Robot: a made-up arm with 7 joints. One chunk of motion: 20 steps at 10 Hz.
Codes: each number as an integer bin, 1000 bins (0 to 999) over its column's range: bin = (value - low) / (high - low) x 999, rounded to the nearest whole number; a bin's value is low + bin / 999 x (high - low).
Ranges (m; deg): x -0.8..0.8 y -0.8..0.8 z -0.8..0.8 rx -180..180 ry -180..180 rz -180..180
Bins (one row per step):
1: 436 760 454 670 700 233
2: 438 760 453 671 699 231
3: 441 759 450 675 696 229
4: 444 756 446 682 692 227
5: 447 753 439 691 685 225
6: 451 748 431 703 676 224
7: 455 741 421 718 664 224
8: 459 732 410 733 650 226
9: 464 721 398 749 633 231
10: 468 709 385 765 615 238
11: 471 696 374 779 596 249
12: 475 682 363 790 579 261
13: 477 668 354 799 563 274
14: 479 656 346 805 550 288
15: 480 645 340 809 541 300
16: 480 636 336 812 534 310
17: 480 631 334 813 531 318
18: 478 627 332 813 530 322
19: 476 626 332 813 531 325
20: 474 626 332 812 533 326
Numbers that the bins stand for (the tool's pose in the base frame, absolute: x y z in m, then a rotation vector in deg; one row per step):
1: -0.1017 0.4172 -0.0729 61.44 72.25 -96.04
2: -0.0985 0.4172 -0.0745 61.80 71.89 -96.76
3: -0.0937 0.4156 -0.0793 63.24 70.81 -97.48
4: -0.0889 0.4108 -0.0857 65.77 69.37 -98.20
5: -0.0841 0.4060 -0.0969 69.01 66.85 -98.92
6: -0.0777 0.3980 -0.1097 73.33 63.60 -99.28
7: -0.0713 0.3868 -0.1257 78.74 59.28 -99.28
8: -0.0649 0.3724 -0.1433 84.14 54.23 -98.56
9: -0.0569 0.3548 -0.1626 89.91 48.11 -96.76
10: -0.0505 0.3355 -0.1834 95.68 41.62 -94.23
11: -0.0456 0.3147 -0.2010 100.72 34.77 -90.27
12: -0.0392 0.2923 -0.2186 104.68 28.65 -85.95
13: -0.0360 0.2699 -0.2330 107.93 22.88 -81.26
14: -0.0328 0.2507 -0.2458 110.09 18.20 -76.22
15: -0.0312 0.2330 -0.2555 111.53 14.95 -71.89
16: -0.0312 0.2186 -0.2619 112.61 12.43 -68.29
17: -0.0312 0.2106 -0.2651 112.97 11.35 -65.41
18: -0.0344 0.2042 -0.2683 112.97 10.99 -63.96
19: -0.0376 0.2026 -0.2683 112.97 11.35 -62.88
20: -0.0408 0.2026 -0.2683 112.61 12.07 -62.52

